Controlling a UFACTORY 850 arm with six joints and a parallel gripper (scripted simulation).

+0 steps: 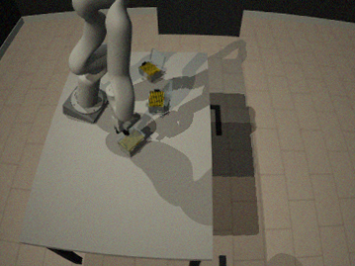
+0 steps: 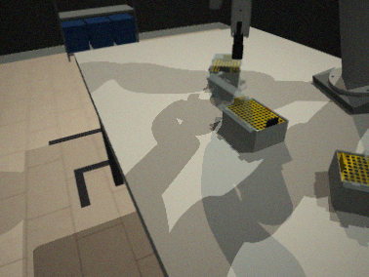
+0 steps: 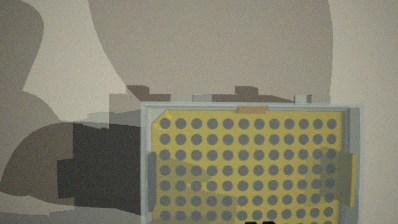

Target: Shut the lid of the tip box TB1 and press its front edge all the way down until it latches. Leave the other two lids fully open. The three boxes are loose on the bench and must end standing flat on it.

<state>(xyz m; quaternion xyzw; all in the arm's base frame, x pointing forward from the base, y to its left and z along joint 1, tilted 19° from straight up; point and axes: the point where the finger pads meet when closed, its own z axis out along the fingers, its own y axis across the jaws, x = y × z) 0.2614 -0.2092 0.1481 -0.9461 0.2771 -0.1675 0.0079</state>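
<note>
My hand is 30 mm short of the clear lid, 20 mm to the left of it and 40 mm above it. From my hand the other things lie so: tip box: 30 mm ahead, 20 mm to the right, 50 mm below; label: 10 mm behind, 460 mm to the left, 90 mm below; rack: 30 mm ahead, 20 mm to the right, 40 mm below.
</note>
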